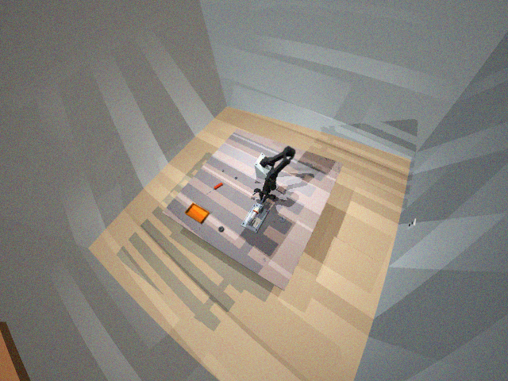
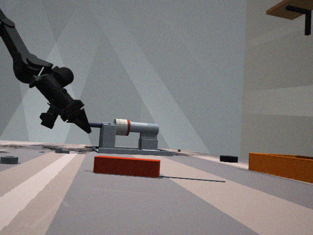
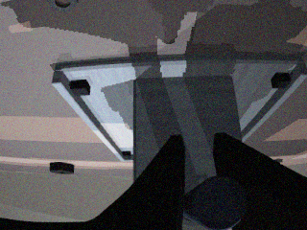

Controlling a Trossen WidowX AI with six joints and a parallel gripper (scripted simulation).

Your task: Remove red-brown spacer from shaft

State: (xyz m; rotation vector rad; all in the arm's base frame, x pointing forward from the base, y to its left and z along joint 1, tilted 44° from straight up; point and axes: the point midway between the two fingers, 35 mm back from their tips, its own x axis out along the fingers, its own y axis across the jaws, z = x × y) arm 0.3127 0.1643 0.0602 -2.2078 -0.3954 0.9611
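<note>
Right now my gripper tip is 11 cm short of the red-brown spacer and 2 cm below it. Round my gripper tip: black ring 36 cm ahead, 21 cm to the right, 5 cm below; then orange tray 50 cm to the right, 33 cm ahead, 5 cm below.
</note>
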